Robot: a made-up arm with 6 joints.
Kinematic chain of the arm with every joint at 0, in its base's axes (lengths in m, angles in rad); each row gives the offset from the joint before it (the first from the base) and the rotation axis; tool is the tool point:
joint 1: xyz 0 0 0.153 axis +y
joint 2: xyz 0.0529 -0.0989 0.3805 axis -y
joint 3: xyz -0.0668 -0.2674 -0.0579 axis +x
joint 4: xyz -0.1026 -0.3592 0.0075 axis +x
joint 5: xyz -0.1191 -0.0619 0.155 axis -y
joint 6: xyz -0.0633 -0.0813 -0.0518 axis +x
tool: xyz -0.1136 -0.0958 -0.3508
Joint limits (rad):
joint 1: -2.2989..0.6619
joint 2: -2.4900..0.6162
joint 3: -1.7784..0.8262
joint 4: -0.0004..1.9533
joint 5: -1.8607..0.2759
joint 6: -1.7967..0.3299
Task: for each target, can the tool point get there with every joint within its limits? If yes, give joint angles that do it. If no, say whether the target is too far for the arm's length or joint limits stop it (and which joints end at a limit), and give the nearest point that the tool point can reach.
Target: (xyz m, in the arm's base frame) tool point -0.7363 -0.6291 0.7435
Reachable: yes | joints -0.0908 -0.9812 0.2468 1.4134 -0.5697 -0.2555
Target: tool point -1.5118 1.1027 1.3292
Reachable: no: too far | nearest point -0.9371 0.2009 0.8821 | short by 1.159 m
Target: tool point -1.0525 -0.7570 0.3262
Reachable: yes | joints -1.0950 -0.5471 -1.2497 0.8375 -0.6110 -0.1310
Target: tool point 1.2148 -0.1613 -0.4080
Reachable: no: joint limits stop it (at a limit: joint 1, joint 5) | nearest point 1.0364 -0.1982 -0.2506 | short by 0.241 m
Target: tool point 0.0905 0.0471 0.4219
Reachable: no: joint limits stop it (at a limit: joint 1, joint 2, joint 3, joint 5) | nearest point 0.2053 -0.1464 0.3219 | short by 0.246 m
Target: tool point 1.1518 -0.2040 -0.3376
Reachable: no: joint limits stop it (at a limit: joint 1, joint 5) | nearest point 1.0454 -0.2226 -0.2456 | short by 0.142 m
